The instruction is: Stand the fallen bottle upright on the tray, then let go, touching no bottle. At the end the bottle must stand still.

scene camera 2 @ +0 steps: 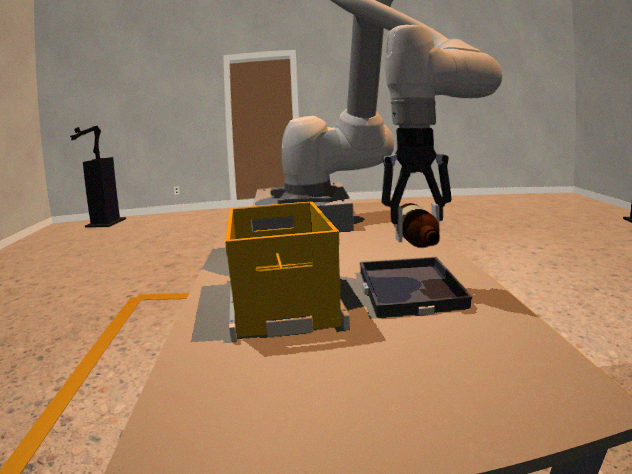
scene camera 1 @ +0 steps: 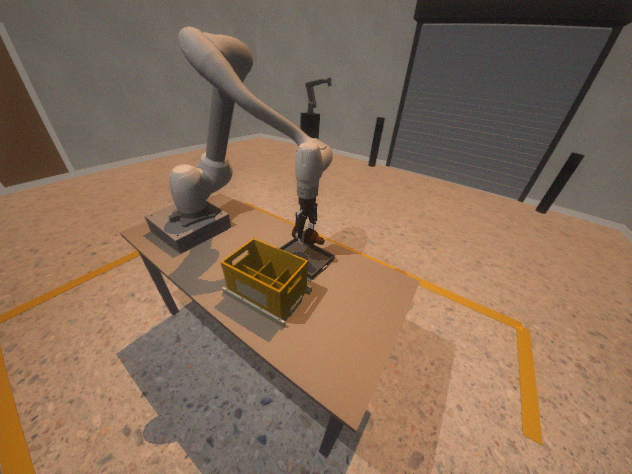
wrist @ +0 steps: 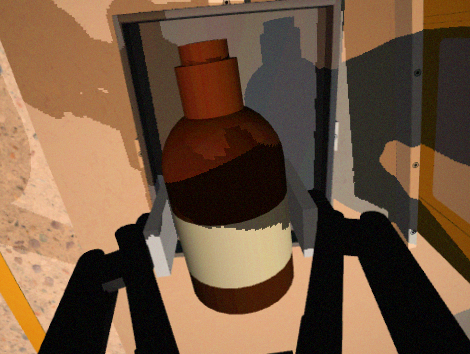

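Pixels of known places: gripper, fingertip midpoint: (scene camera 1: 306, 239); arm's base, link origin: (scene camera 2: 308, 196) (scene camera 1: 194, 214).
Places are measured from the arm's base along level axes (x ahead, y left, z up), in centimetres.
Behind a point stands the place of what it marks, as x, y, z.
A brown bottle (scene camera 1: 314, 237) {64.9, 31.8, 5.8} (scene camera 2: 421, 229) {65.5, 32.1, 5.1} (wrist: 225, 165) {63.0, 32.6, 7.5} with a cream label is held nearly on its side, its neck tipped somewhat down. My gripper (scene camera 1: 306, 232) {59.0, 32.0, 1.4} (scene camera 2: 417, 222) (wrist: 229, 185) {59.0, 32.0, 1.4} points down and is shut on the bottle, with one finger pad on each side of its label area. The dark, low-walled tray (scene camera 1: 322, 268) {71.8, 31.6, -8.5} (scene camera 2: 398, 309) {72.3, 27.6, -8.4} (wrist: 225, 13) {70.9, 33.1, -7.8} is on the table below. In scene camera 2 the bottle hangs apart from the tray, above its back part. In the wrist view the neck and shoulder cover part of the tray floor.
A yellow crate (scene camera 1: 273, 298) {79.2, -1.1, 2.5} (scene camera 2: 285, 301) {79.3, 8.2, -3.7} with inner dividers stands close beside the tray, between low grey rails. Its walls rise higher than the tray's. The arm's base (scene camera 1: 187, 229) {11.6, -7.9, -0.9} is at one end of the table (scene camera 1: 357, 326) {102.1, 20.2, -9.7} (scene camera 2: 357, 397) {98.2, 21.4, -9.7}.
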